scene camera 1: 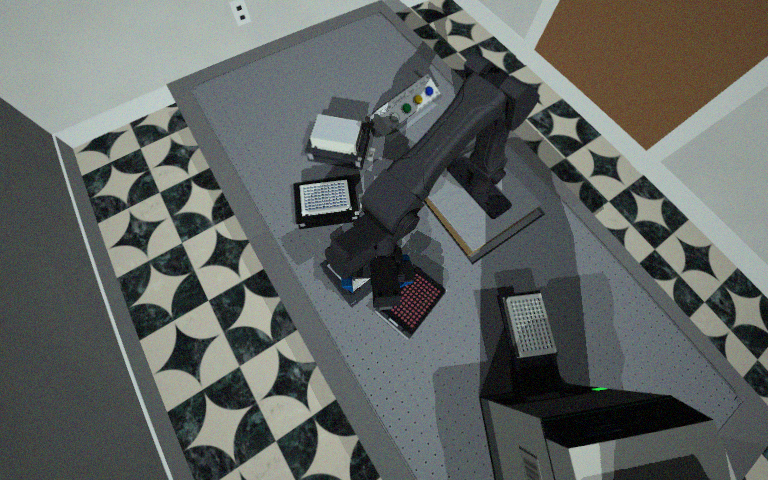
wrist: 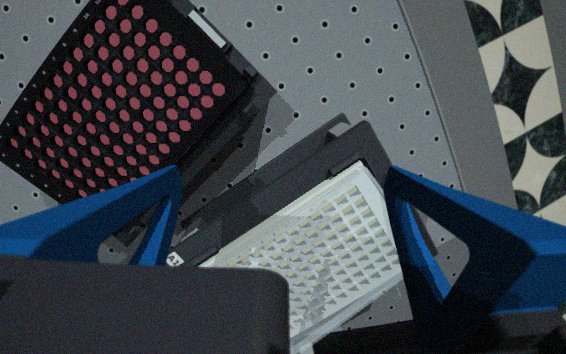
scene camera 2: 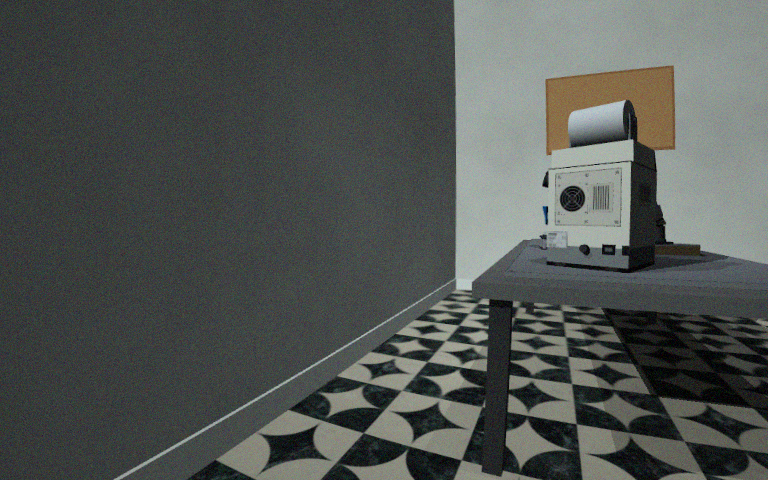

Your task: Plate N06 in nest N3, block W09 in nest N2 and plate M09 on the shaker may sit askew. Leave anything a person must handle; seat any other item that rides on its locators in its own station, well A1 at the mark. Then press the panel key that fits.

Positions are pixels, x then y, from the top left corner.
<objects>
red-welled plate: scene camera 1; wrist
grey-white plate: scene camera 1 531, 335; not seen in the wrist view (out of frame)
same spot on red-welled plate: (scene camera 1: 417, 300) = (wrist: 97, 110)
</objects>
